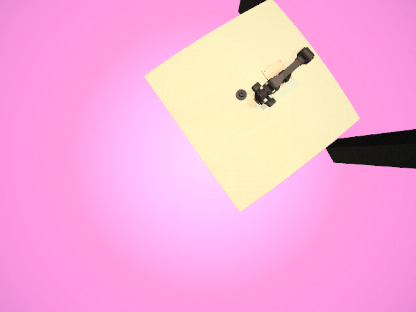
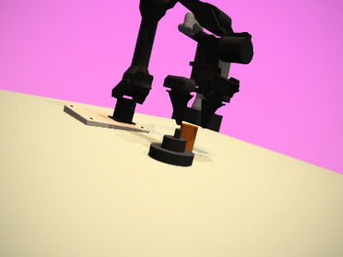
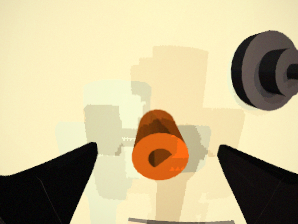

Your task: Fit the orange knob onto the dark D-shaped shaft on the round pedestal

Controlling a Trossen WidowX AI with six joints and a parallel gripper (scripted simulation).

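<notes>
Right now my gripper tip is 30 mm above the orange knob and 10 mm past it. Round my gripper tip: dark pedestal: 110 mm to the right, 80 mm ahead, 30 mm below.
</notes>
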